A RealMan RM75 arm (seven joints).
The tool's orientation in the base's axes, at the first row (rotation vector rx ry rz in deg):
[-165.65 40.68 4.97]
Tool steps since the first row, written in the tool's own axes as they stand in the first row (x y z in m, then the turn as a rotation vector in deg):
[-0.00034 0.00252 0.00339 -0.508 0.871 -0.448]
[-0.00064 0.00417 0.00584 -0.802 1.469 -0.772]
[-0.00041 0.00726 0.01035 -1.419 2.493 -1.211]
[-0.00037 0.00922 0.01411 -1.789 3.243 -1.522]
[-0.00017 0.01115 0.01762 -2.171 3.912 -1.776]
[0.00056 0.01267 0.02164 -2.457 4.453 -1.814]
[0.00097 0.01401 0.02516 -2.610 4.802 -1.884]
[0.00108 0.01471 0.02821 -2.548 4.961 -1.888]
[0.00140 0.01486 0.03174 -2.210 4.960 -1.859]
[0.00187 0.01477 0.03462 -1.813 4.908 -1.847]
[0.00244 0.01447 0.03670 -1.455 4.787 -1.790]
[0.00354 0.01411 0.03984 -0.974 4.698 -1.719]
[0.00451 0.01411 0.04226 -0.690 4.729 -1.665]
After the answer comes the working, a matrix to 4 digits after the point.
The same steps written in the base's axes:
[-0.00153 -0.00147 -0.00367 -0.847 -0.607 0.364]
[-0.00261 -0.00235 -0.00629 -1.379 -1.051 0.625]
[-0.00392 -0.00438 -0.01120 -2.393 -1.741 0.969]
[-0.00486 -0.00547 -0.01519 -3.064 -2.281 1.202]
[-0.00564 -0.00664 -0.01895 -3.708 -2.735 1.392]
[-0.00577 -0.00761 -0.02319 -4.212 -3.084 1.379]
[-0.00609 -0.00837 -0.02689 -4.509 -3.332 1.412]
[-0.00637 -0.00850 -0.03001 -4.527 -3.499 1.387]
[-0.00622 -0.00818 -0.03354 -4.228 -3.647 1.327]
[-0.00581 -0.00782 -0.03641 -3.853 -3.781 1.285]
[-0.00520 -0.00746 -0.03847 -3.481 -3.828 1.212]
[-0.00411 -0.00710 -0.04161 -3.015 -3.957 1.109]
[-0.00330 -0.00713 -0.04409 -2.778 -4.104 1.025]

The tool's axes in the first row as the columns of a matrix, in the base's axes (rounded; the answer above uses it unrounded):
[0.8854 -0.4645 -0.0174]
[-0.4550 -0.8738 0.1716]
[-0.0949 -0.1440 -0.9850]

